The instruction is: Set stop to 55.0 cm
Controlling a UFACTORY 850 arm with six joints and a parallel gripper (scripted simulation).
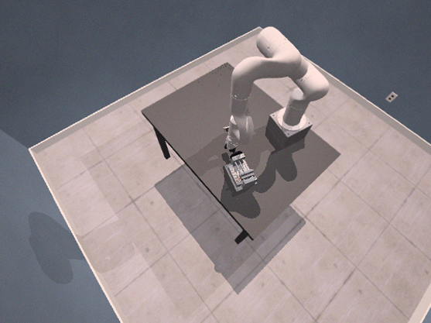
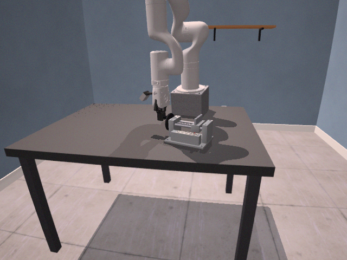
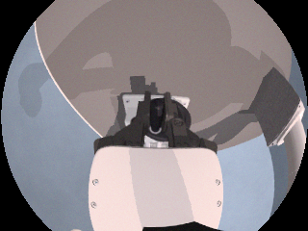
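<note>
Right now the black handwheel is 2 cm to the left of my hand and 1 cm below it. The rest, counted from my hand: dark handle: 1 cm to the left; grey stop fixture: 4 cm ahead, 19 cm to the left, 1 cm below.
</note>
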